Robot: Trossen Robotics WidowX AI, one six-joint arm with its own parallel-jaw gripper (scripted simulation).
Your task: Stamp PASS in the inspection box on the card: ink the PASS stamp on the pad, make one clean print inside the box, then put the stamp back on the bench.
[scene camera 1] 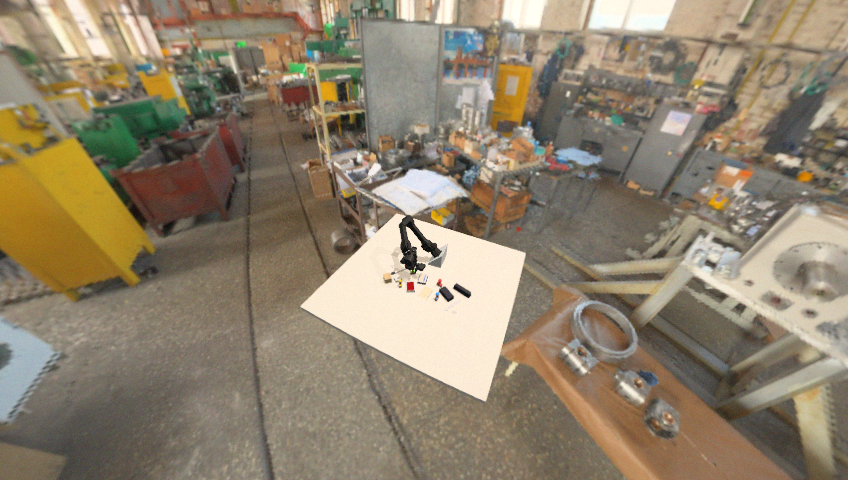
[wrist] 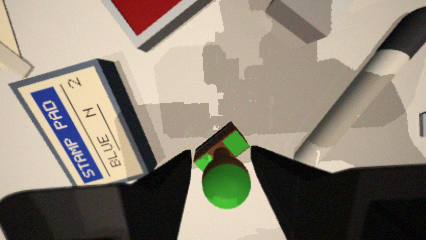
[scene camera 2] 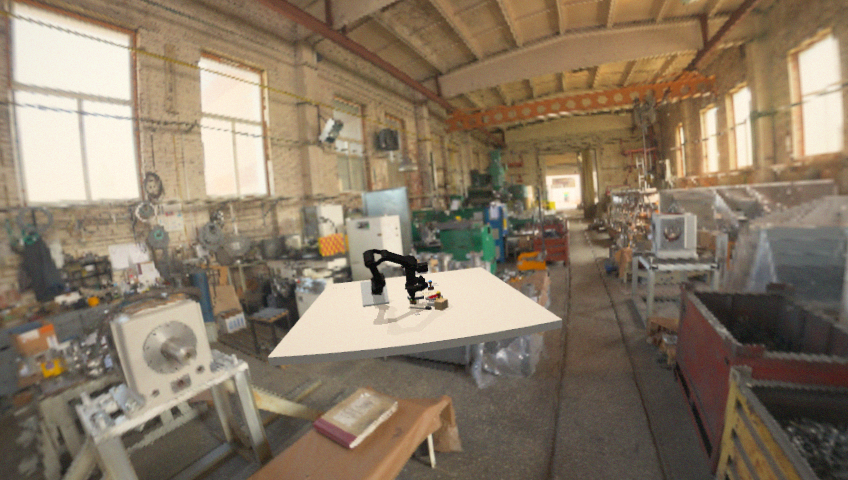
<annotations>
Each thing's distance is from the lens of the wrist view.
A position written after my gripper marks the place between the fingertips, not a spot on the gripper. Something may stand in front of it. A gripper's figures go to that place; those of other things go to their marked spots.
my gripper (wrist: 221, 153): 0.11 m
PASS stamp (wrist: 226, 183): 0.08 m
</annotations>
